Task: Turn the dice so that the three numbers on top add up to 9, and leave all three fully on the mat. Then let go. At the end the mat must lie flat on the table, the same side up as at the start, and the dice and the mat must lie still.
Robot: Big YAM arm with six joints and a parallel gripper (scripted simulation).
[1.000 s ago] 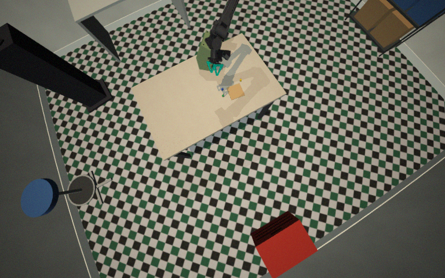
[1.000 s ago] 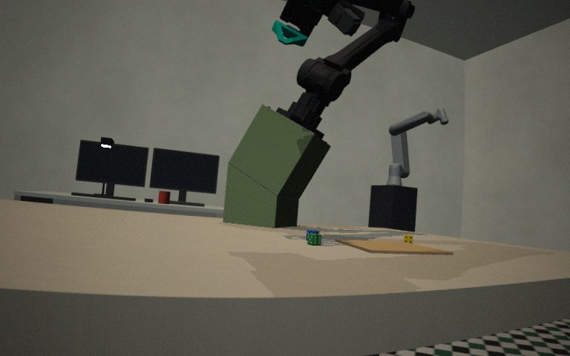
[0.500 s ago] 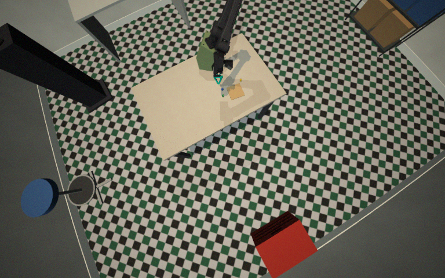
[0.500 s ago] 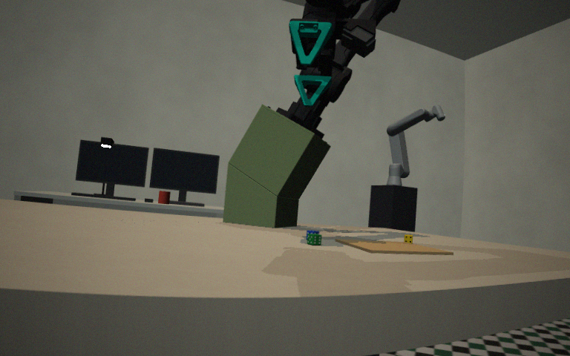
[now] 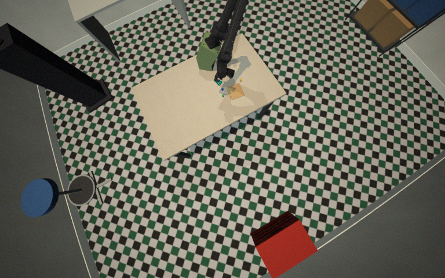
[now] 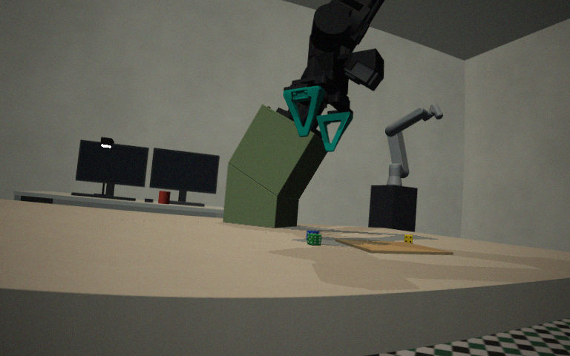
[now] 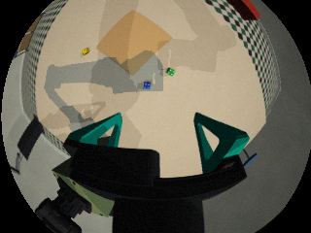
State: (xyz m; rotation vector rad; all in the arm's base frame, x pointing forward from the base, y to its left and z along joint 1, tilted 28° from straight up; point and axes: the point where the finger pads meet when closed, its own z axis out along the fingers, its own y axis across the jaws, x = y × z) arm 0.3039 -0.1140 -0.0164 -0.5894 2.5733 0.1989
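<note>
Now: the blue die 160 mm below my hand, 10 mm to the left of it and 10 mm behind it. Also, from my hand: green die (160 mm below, 50 mm ahead, 20 mm to the right); then yellow die (220 mm to the left, 160 mm below, 10 mm ahead); then mat (170 mm below, 100 mm to the left, 80 mm ahead).
</note>
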